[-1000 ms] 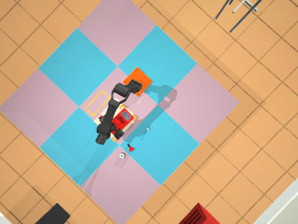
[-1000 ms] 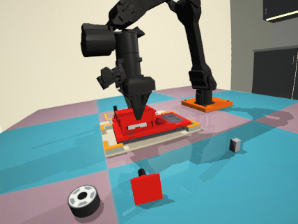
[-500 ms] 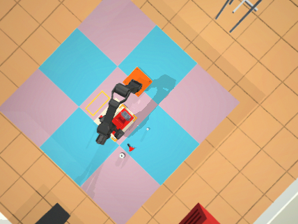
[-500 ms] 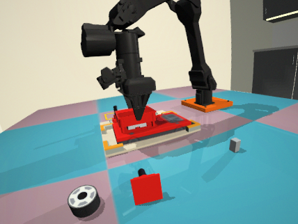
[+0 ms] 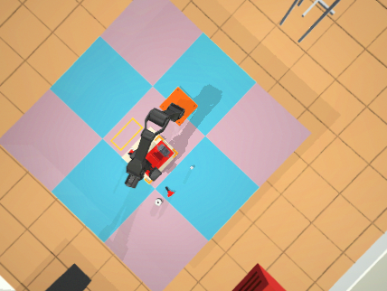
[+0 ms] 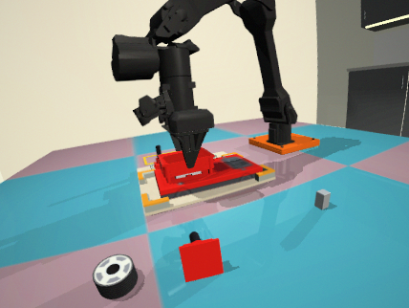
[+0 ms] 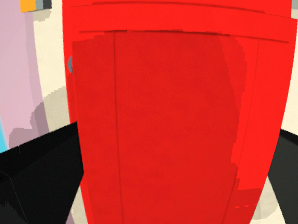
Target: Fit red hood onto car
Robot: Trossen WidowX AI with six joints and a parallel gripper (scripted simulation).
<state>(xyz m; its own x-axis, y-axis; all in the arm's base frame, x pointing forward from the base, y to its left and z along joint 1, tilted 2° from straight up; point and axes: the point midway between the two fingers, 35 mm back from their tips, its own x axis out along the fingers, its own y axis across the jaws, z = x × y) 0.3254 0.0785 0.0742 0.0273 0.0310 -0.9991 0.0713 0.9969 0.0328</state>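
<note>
My gripper tip is now 2 cm above the grey engine block. The rest, counted from my gripper tip: red hood 1 cm above; black-and-white wheel 14 cm ahead, 18 cm to the left, 4 cm below.
</note>
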